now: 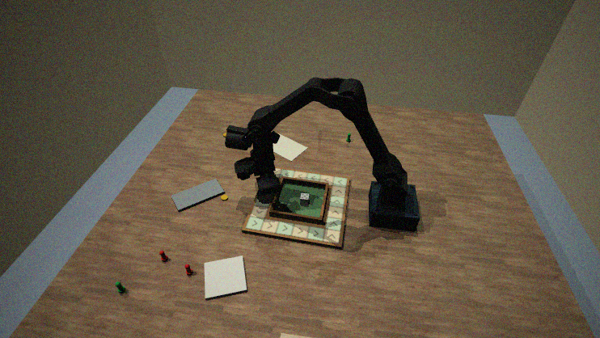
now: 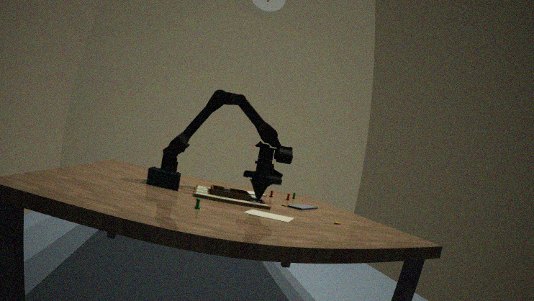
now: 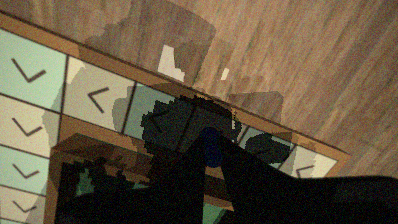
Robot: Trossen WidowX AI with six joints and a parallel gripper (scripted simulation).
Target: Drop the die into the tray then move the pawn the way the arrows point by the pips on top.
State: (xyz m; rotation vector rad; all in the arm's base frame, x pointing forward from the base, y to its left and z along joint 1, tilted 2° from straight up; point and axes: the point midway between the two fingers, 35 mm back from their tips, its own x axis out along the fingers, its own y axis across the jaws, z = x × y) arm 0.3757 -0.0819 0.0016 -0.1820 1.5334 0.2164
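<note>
My gripper tip is now 11 cm past the green dice tray, 4 cm to the right of it and 1 cm above it. From my gripper tip the other things lie so: grey card: 22 cm ahead, 1 cm to the left, 2 cm below; then white die: 12 cm behind, 5 cm to the left; then blue pawn: 1 cm above.
</note>
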